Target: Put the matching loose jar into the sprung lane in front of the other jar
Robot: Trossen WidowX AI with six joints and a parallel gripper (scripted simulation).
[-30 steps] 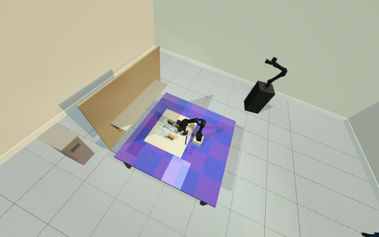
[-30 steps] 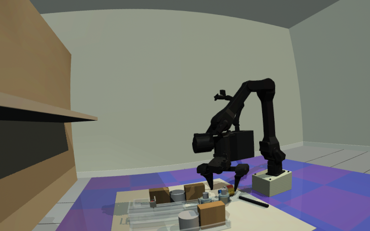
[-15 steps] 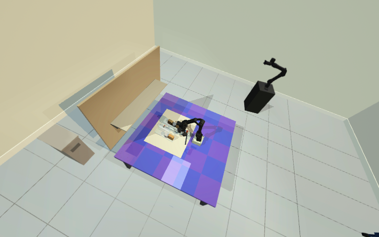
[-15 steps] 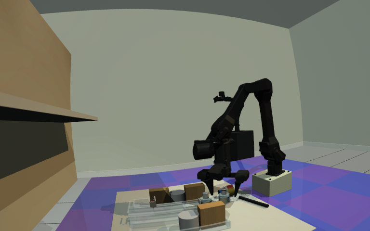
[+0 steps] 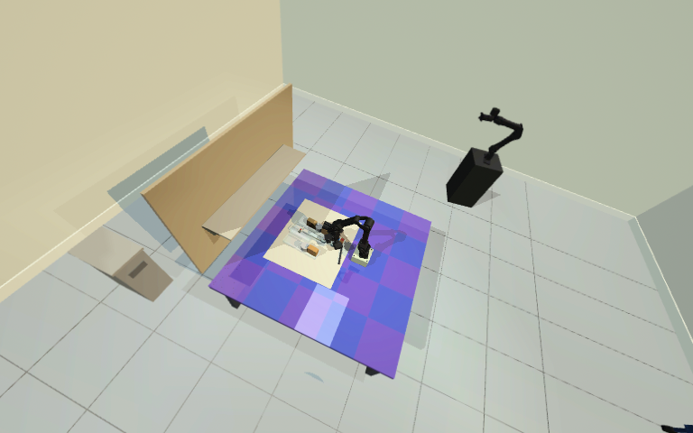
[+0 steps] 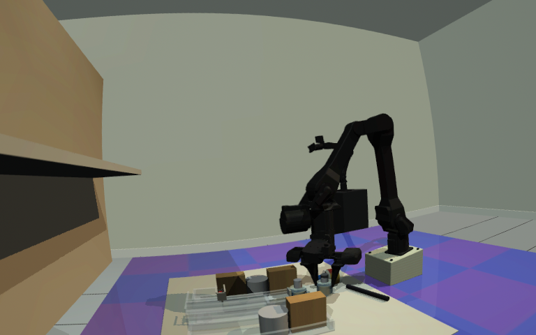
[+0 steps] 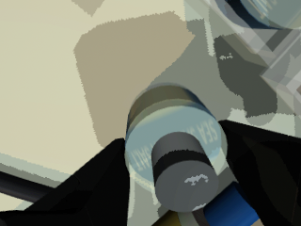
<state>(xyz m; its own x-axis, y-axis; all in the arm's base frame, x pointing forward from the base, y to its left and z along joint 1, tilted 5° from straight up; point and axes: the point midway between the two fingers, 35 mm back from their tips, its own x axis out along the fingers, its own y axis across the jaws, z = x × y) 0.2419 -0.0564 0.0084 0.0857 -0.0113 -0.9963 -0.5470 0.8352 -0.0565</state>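
My gripper tip is now 8 cm to the right of the black rod, 7 cm past it and 2 cm above it. From my gripper tip the other things lie so: wooden shelf wall 68 cm ahead, 37 cm above, 13 cm to the right; clear lane rack 23 cm ahead, 2 cm to the right, 1 cm below.
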